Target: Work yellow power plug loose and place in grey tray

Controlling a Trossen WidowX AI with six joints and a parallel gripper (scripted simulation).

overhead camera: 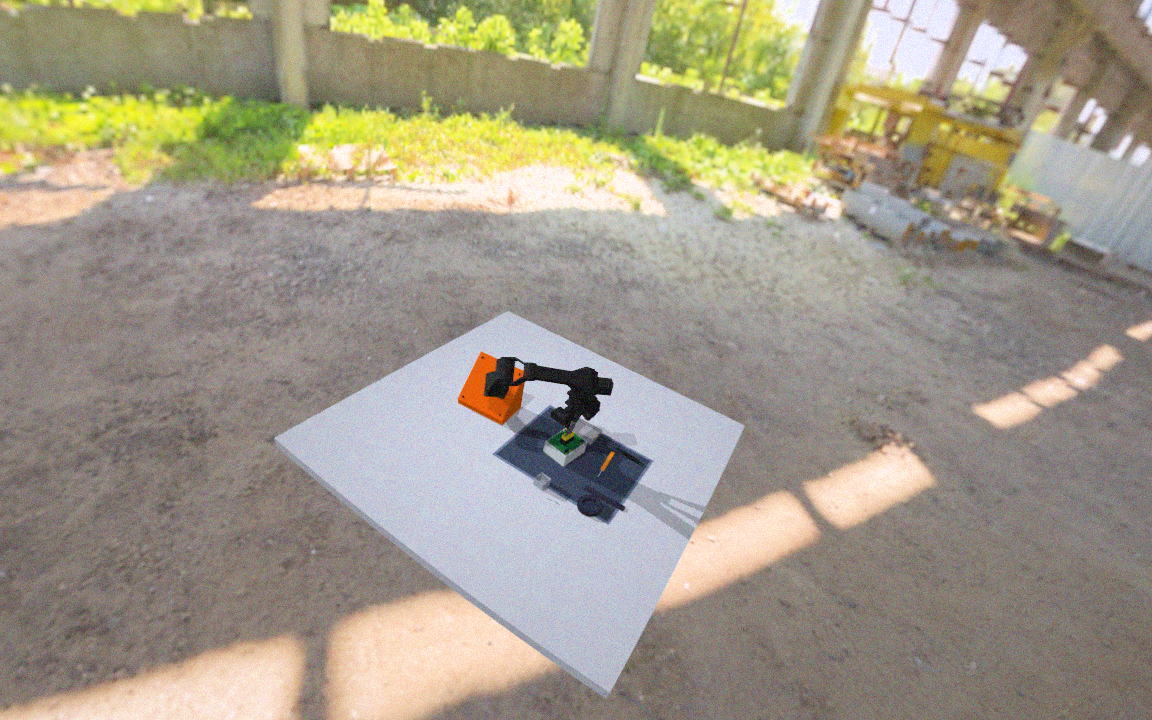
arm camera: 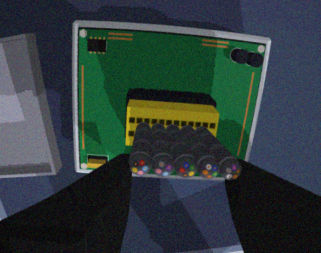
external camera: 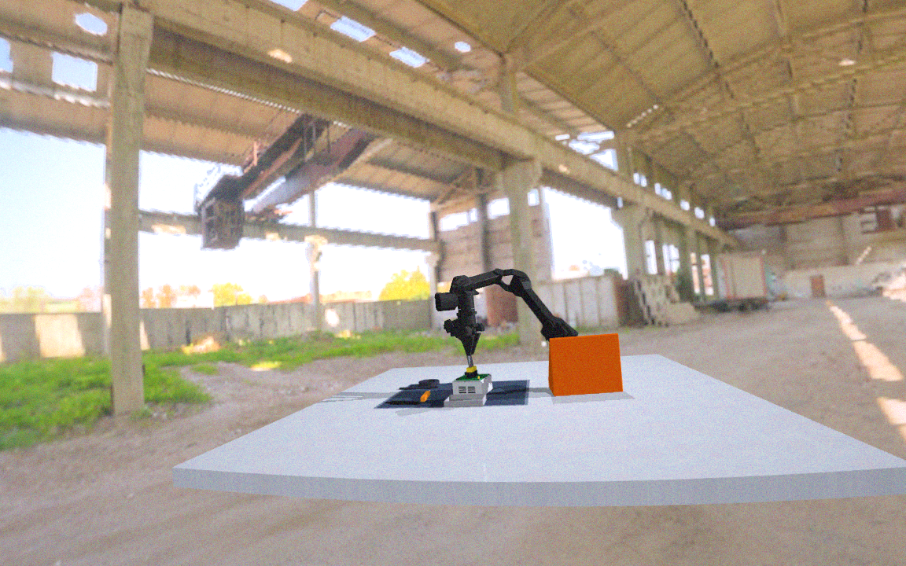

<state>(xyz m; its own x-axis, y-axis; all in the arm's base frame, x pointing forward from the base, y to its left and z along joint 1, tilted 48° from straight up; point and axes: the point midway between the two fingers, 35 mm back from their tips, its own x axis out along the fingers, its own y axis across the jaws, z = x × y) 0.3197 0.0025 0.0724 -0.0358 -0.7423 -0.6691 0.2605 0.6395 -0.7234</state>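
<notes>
My gripper tip is 40 mm above the yellow power plug. From my gripper tip the other things lie so: dark mat: 50 mm ahead, 10 mm to the right, 130 mm below; then black rod: 210 mm ahead, 120 mm to the right, 120 mm below.
</notes>
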